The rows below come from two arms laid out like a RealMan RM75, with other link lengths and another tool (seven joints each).
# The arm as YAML. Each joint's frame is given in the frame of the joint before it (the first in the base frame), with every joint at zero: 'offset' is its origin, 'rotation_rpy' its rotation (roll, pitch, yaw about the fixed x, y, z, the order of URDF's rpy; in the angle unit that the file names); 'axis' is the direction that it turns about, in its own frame. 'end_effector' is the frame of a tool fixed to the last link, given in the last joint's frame.
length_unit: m
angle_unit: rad
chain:
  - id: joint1
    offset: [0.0, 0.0, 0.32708]
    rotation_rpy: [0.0, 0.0, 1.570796]
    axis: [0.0, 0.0, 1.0]
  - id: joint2
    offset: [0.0, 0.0, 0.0]
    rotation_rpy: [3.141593, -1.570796, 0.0]
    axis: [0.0, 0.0, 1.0]
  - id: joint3
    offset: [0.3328, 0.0, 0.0]
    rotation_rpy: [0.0, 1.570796, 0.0]
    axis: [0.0, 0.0, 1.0]
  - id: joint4
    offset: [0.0, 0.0, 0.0]
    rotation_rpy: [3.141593, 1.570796, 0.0]
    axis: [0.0, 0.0, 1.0]
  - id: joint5
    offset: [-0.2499, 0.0, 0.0]
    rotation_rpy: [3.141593, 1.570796, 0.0]
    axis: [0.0, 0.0, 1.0]
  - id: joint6
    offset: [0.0, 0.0, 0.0]
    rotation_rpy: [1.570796, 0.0, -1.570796]
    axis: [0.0, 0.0, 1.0]
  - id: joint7
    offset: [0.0, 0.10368, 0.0]
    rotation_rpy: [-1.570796, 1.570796, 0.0]
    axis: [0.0, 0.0, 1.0]
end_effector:
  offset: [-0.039, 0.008, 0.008]
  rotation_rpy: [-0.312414, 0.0, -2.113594]
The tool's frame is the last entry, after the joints.
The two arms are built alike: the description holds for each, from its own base.
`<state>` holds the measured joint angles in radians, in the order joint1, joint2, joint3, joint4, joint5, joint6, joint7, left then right.
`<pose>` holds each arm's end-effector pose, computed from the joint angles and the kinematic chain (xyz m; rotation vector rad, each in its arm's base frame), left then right.
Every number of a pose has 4 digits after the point. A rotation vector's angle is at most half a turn.
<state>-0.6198 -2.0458 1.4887 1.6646 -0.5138 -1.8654 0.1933 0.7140 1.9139 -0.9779 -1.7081 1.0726 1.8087 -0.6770</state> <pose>-0.1199 0.3683 0.0897 1.5632 -1.8744 -0.9824 0.0996 0.3757 0.2393 0.3200 -2.8678 -1.0660</pose>
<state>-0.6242 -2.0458 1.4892 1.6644 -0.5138 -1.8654 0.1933 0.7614 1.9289 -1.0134 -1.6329 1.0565 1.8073 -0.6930</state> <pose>-0.1183 0.3688 0.0896 1.5592 -1.8785 -0.9840 0.0903 0.3879 0.2215 0.3322 -2.9030 -0.9660</pose>
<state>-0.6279 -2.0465 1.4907 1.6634 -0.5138 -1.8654 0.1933 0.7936 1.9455 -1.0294 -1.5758 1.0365 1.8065 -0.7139</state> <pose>-0.1170 0.3691 0.0889 1.5550 -1.8820 -0.9837 0.0857 0.3963 0.2078 0.3387 -2.9269 -0.9013</pose>
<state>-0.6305 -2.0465 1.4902 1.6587 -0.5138 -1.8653 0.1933 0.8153 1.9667 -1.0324 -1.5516 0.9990 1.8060 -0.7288</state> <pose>-0.1169 0.3698 0.0885 1.5550 -1.8802 -0.9817 0.0821 0.4009 0.1972 0.3469 -2.9454 -0.8841</pose>
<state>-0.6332 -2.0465 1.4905 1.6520 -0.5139 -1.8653 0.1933 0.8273 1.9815 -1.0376 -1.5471 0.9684 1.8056 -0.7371</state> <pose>-0.1172 0.3705 0.0878 1.5546 -1.8770 -0.9779 0.0790 0.4025 0.1903 0.3630 -2.9601 -0.8829</pose>
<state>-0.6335 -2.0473 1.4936 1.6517 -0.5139 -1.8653 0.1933 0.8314 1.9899 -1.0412 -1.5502 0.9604 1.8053 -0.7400</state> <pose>-0.1168 0.3701 0.0868 1.5510 -1.8782 -0.9761 0.0767 0.4019 0.1868 0.3753 -2.9610 -0.8789</pose>
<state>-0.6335 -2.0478 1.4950 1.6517 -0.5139 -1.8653 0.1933 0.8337 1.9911 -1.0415 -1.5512 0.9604 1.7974 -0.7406</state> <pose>-0.1167 0.3699 0.0864 1.5495 -1.8789 -0.9752 0.0751 0.4027 0.1864 0.3799 -2.9529 -0.8877</pose>
